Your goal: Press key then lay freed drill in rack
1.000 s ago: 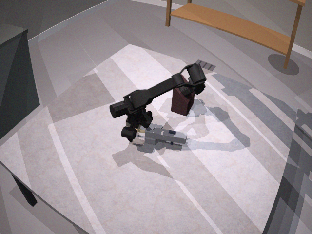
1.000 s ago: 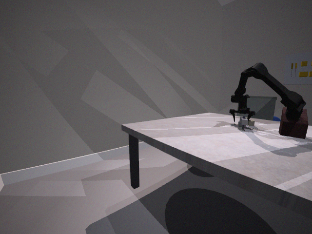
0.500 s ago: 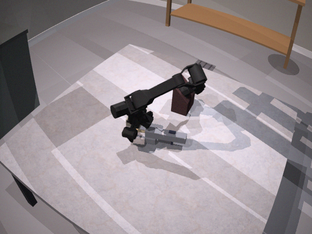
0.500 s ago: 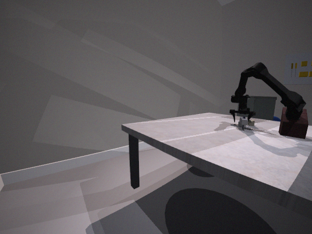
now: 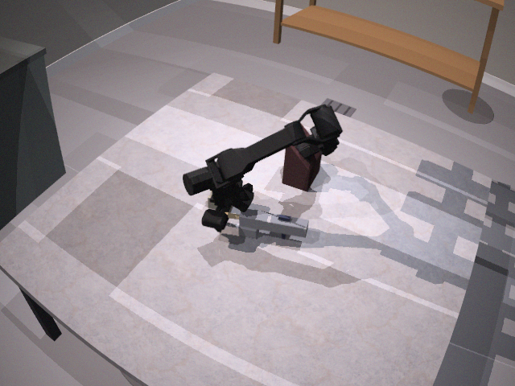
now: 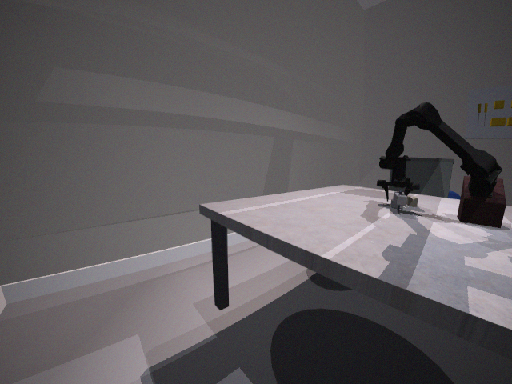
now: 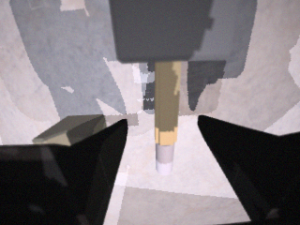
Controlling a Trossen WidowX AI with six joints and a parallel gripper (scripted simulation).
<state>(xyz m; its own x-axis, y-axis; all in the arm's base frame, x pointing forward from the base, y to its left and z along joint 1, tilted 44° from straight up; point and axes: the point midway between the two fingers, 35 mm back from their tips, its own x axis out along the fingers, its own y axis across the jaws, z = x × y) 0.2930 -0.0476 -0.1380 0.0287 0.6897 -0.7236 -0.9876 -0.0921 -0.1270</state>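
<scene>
The drill lies 10 mm behind my gripper tip, 40 mm to the left of it and 40 mm above it. From my gripper tip the other things lie so: grey housing: 20 mm behind, 140 mm to the left, 30 mm above; then key: 30 mm behind, 170 mm to the left, 40 mm above; then rack: 70 mm behind, 40 mm to the right, 10 mm above.
</scene>
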